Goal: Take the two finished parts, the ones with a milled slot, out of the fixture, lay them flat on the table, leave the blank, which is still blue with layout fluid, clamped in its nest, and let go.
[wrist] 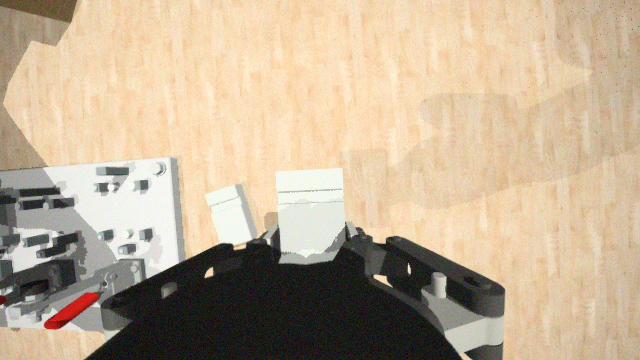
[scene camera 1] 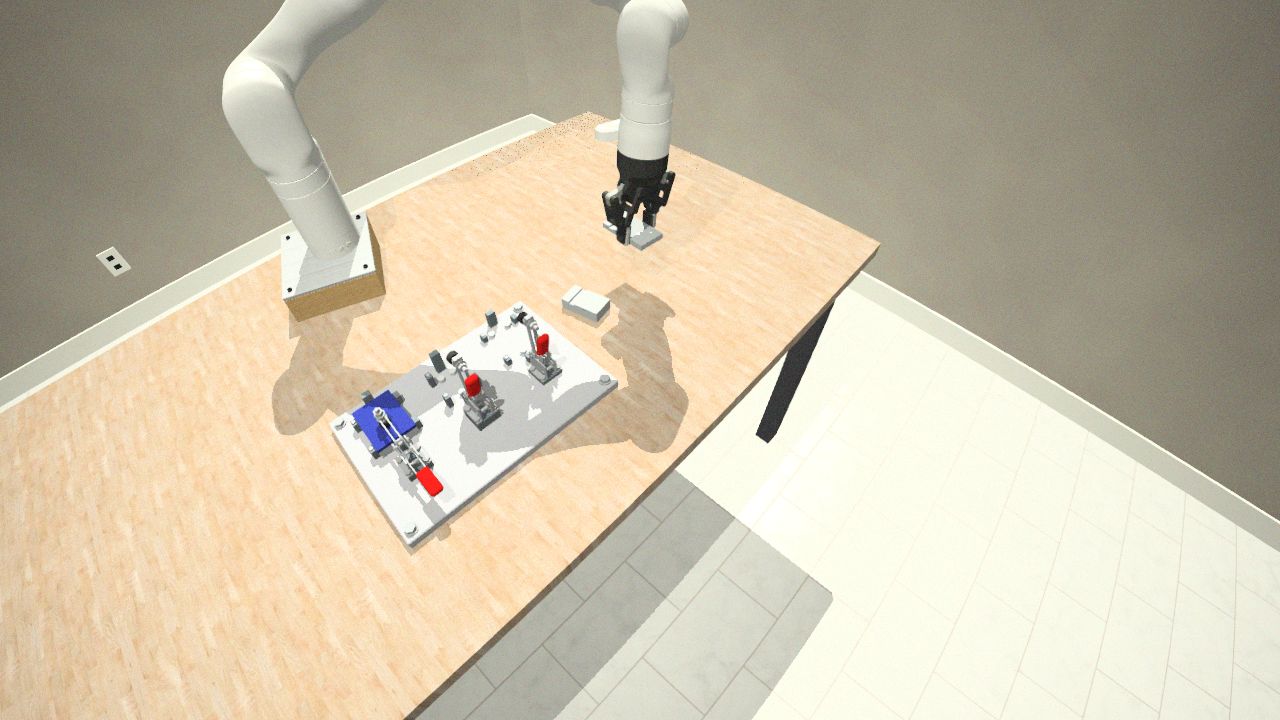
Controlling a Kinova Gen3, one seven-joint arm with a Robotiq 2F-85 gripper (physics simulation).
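Where they show: gripper, fingertip midpoint: (wrist: 313,234) (scene camera 1: 635,237); arm's base, link origin: (scene camera 1: 335,241).
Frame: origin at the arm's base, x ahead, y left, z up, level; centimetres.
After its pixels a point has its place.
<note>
My gripper (scene camera 1: 637,231) @(y 37.7, x 39.4, z 1.6 cm) (wrist: 313,234) @(y 37.7, x 39.4, z 1.6 cm) is shut on a pale finished part (scene camera 1: 646,237) @(y 37.5, x 42.0, z 3.0 cm) (wrist: 310,217) @(y 37.6, x 37.6, z 3.1 cm) with a milled slot across it, holding it roughly level above the table, to the right of the robot base. The other finished part (scene camera 1: 586,305) @(y 25.7, x 40.5, z -5.4 cm) (wrist: 233,220) @(y 27.2, x 39.6, z -5.3 cm) lies flat on the table beside the fixture's right end, slot upward. The blue blank (scene camera 1: 367,422) @(y -11.4, x 38.2, z -3.8 cm) sits in the left nest of the fixture plate (scene camera 1: 559,407) @(y 10.3, x 52.8, z -5.9 cm) (wrist: 165,210) @(y 17.9, x 38.3, z -5.8 cm), with a clamp arm over it. The middle and right nests hold no part. The blank does not show in the wrist view.
The clamps at the middle and right nests have raised arms and red handles (scene camera 1: 472,385) @(y 1.4, x 48.1, z 2.7 cm) (scene camera 1: 542,344) @(y 12.2, x 48.0, z 1.7 cm). The blank's clamp has its red handle (scene camera 1: 430,481) @(y -9.1, x 53.1, z -1.7 cm) low, toward the front. The robot base block (scene camera 1: 338,295) @(y -4.5, x 8.8, z -4.5 cm) stands behind the fixture. The table (scene camera 1: 742,259) @(y 56.4, x 49.1, z -7.3 cm) ends at the right and front edges.
</note>
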